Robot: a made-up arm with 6 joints.
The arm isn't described. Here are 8 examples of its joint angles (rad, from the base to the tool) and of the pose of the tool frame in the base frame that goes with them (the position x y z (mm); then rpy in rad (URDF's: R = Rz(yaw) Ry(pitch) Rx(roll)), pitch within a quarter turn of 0, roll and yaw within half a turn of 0).
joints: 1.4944 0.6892 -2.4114 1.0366 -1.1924 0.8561
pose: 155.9 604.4 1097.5 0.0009 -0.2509 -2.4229
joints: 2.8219 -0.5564 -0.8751 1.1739 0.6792 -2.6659
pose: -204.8 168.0 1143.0 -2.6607 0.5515 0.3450
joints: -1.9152 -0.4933 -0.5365 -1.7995 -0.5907 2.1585
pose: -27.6 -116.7 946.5 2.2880 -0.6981 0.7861
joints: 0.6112 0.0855 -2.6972 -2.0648 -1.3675 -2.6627
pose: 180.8 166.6 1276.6 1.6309 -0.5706 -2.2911
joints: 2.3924 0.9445 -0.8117 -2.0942 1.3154 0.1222
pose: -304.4 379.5 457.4 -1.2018 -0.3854 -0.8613
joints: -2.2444 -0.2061 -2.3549 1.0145 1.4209 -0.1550
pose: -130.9 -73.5 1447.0 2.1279 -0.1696 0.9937
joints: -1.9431 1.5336 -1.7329 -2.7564 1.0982 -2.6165
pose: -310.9 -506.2 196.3 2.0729 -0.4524 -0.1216
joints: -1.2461 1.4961 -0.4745 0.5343 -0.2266 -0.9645
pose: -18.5 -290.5 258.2 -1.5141 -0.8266 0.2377
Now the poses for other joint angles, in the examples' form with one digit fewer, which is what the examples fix.
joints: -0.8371 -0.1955 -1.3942 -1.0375 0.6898 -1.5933
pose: 242 -264 1191 -1.438 -0.064 2.582
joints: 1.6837 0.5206 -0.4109 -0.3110 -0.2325 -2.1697
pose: -78 462 653 -2.573 -0.551 -0.354
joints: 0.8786 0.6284 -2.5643 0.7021 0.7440 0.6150
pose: 453 482 1179 1.451 -0.921 -2.526
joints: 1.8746 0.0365 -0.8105 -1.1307 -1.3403 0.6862
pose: -150 344 991 2.109 0.277 -1.090
